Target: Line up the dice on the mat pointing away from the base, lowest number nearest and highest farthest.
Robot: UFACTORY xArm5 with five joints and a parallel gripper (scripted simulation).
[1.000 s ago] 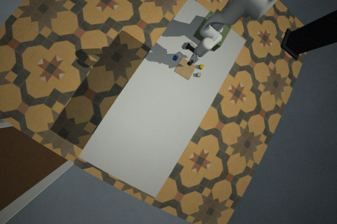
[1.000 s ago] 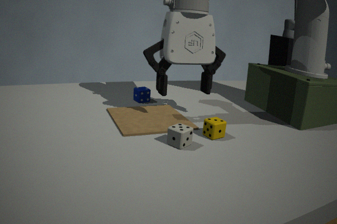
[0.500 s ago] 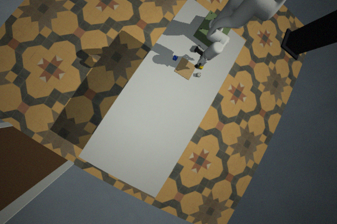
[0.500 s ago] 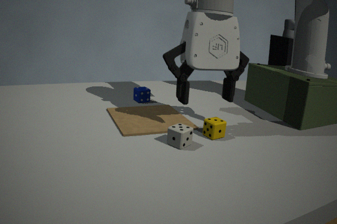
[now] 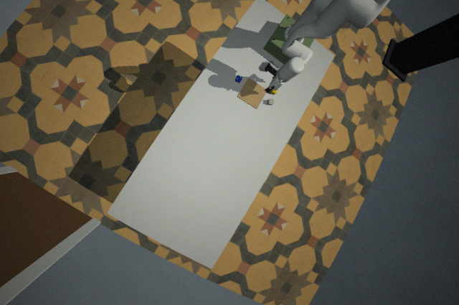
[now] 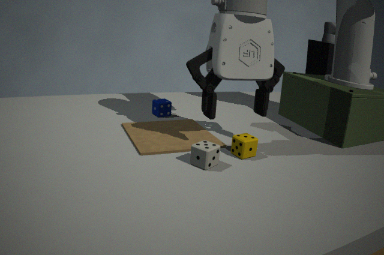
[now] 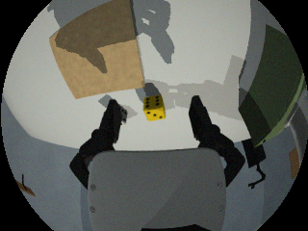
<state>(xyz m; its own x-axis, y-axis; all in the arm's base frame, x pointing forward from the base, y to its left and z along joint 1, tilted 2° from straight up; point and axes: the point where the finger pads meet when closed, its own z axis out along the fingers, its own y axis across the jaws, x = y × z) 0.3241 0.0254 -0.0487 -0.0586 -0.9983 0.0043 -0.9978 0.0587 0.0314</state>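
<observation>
Now: hand 4 cm to the right of the yellow die and 4 cm above it. The rest, counted from my hand: white die: 8 cm ahead, 6 cm to the left, 4 cm below; blue die: 6 cm ahead, 18 cm to the right, 4 cm below; tan mat: 8 cm ahead, 6 cm to the right, 6 cm below.
</observation>
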